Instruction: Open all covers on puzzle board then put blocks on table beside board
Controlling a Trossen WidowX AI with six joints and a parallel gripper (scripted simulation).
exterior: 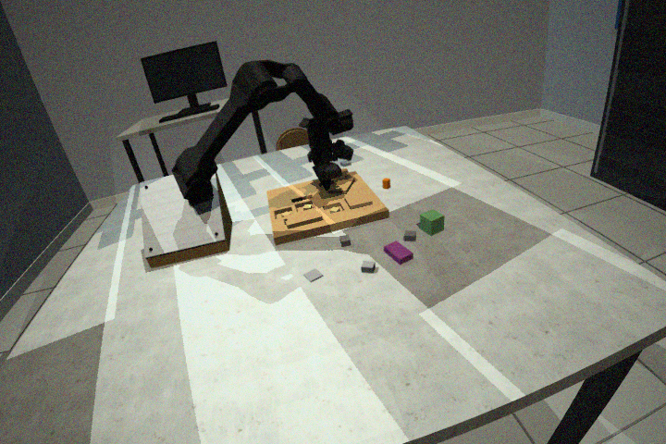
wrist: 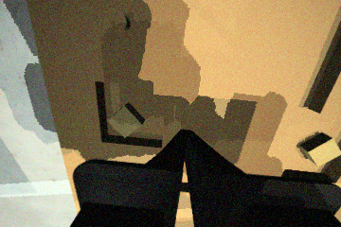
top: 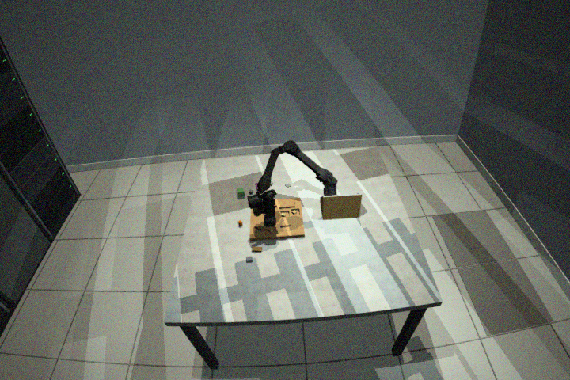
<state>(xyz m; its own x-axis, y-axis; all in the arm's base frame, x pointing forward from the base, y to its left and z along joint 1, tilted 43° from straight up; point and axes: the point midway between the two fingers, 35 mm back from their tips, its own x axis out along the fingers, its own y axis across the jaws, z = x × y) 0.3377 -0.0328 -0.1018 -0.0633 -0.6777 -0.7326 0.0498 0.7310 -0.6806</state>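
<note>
Right now the tan puzzle board is 60 mm to the right of my gripper tip and 30 mm behind it. From my gripper tip the other things lie so: brown block 160 mm to the left, 90 mm ahead, 20 mm below; then orange cylinder 170 mm ahead, 30 mm to the right, 10 mm below; then grey block 230 mm to the left, 130 mm ahead, 20 mm below.
</note>
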